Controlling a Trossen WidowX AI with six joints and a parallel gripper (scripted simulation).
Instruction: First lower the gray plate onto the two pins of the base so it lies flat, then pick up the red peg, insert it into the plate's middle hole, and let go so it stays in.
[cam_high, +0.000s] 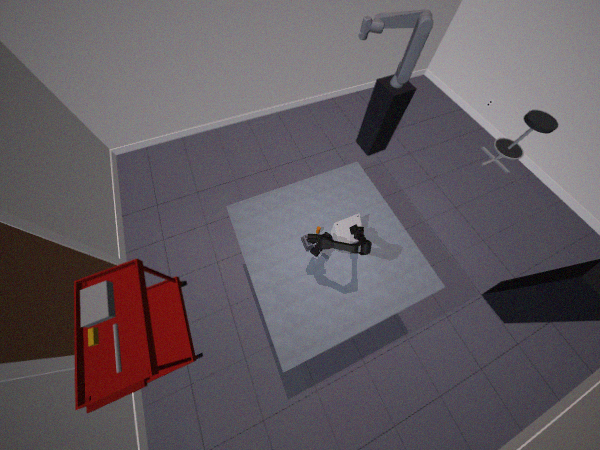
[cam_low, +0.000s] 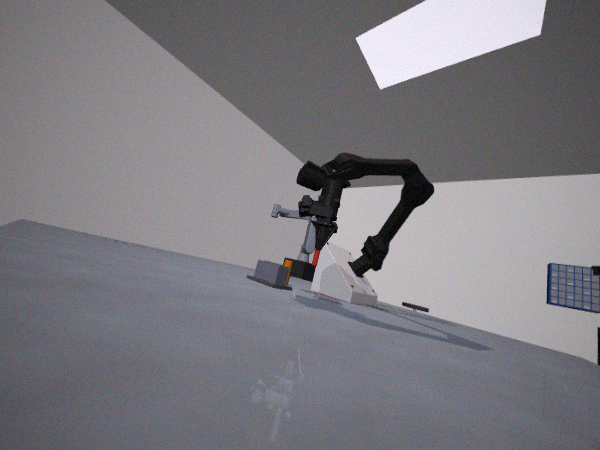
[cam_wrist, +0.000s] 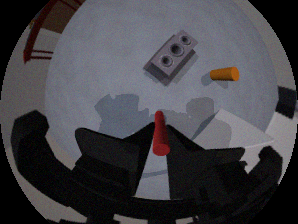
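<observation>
My gripper tip is 110 mm to the left of the gray plate, 70 mm above it and 40 mm short of it. The rest, counted from my gripper tip: dark flat base: 110 mm to the right, 110 mm below, 40 mm ahead; orange pin: 160 mm to the right, 80 mm below, 80 mm behind; red peg: right at my gripper tip.
</observation>
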